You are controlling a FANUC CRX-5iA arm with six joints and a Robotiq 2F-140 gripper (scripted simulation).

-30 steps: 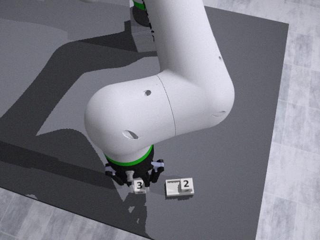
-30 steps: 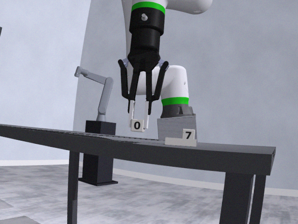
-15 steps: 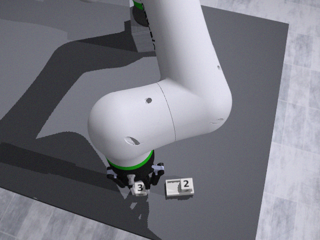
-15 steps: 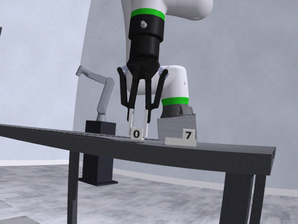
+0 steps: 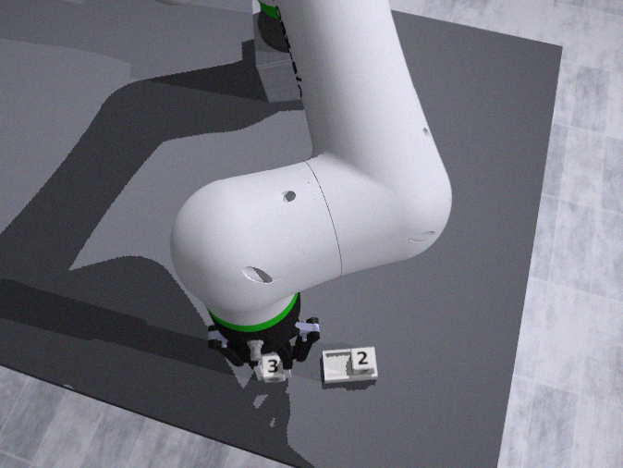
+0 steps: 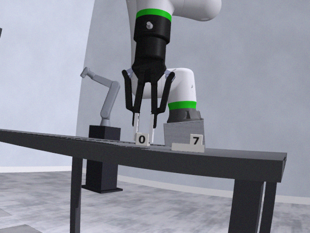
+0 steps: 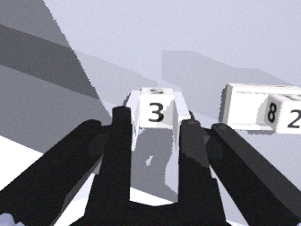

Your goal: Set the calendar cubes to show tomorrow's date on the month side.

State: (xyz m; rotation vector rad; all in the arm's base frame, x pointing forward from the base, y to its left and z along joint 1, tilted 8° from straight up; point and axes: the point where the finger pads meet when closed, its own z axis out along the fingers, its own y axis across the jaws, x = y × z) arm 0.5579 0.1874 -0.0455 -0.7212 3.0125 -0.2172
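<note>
Right now the cube is 3 cm below my hand. Round my hand: tray (5 cm behind, 10 cm to the left, 4 cm below).
</note>
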